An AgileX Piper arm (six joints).
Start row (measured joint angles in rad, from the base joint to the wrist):
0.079, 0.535, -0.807, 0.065, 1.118, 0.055
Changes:
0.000, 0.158, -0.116, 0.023, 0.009, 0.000
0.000, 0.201, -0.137, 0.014, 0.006, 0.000
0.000, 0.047, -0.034, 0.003, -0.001, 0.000
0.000, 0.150, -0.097, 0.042, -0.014, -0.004
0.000, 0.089, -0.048, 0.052, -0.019, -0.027
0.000, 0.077, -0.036, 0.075, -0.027, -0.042
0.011, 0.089, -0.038, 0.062, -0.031, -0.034
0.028, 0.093, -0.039, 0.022, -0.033, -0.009
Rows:
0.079, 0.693, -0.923, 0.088, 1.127, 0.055
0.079, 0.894, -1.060, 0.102, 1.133, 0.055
0.079, 0.941, -1.094, 0.105, 1.132, 0.055
0.079, 1.091, -1.191, 0.147, 1.118, 0.051
0.079, 1.180, -1.239, 0.199, 1.099, 0.024
0.079, 1.257, -1.275, 0.274, 1.072, -0.018
0.090, 1.346, -1.313, 0.336, 1.041, -0.052
0.118, 1.439, -1.352, 0.358, 1.008, -0.061

